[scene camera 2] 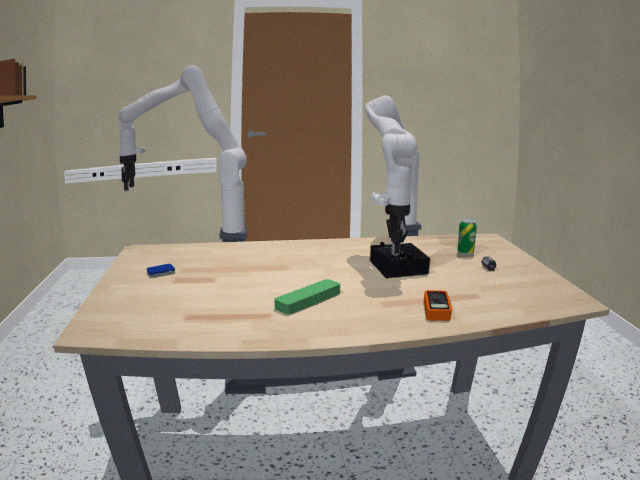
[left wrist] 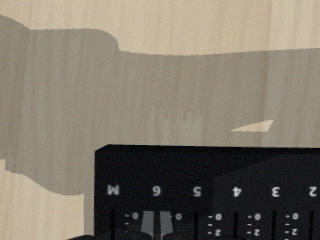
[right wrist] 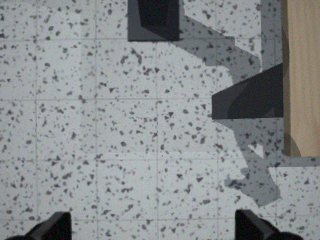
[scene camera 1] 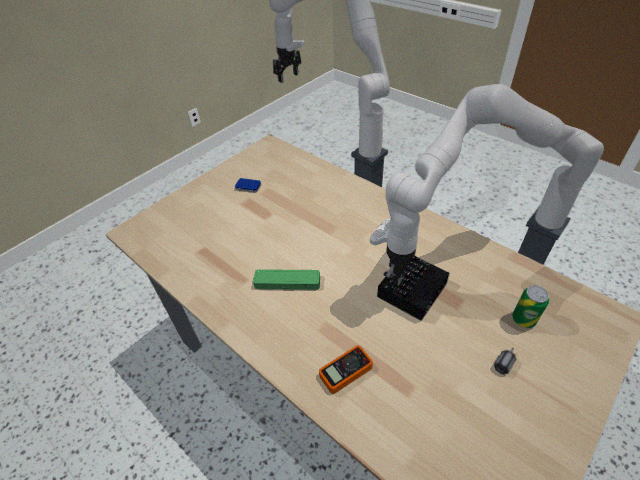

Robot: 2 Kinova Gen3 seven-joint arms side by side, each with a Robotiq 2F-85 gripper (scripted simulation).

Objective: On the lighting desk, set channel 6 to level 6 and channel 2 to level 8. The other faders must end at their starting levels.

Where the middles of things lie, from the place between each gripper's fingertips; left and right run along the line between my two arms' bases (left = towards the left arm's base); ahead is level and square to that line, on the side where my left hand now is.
Labels:
My left gripper (scene camera 2: 395,254) is now 29 cm to the left of the green box (scene camera 1: 263,278), 15 cm short of it and 7 cm above it.
Now: the green box 760 mm ahead of my right hand, 620 mm to the left of it and 190 mm below it.

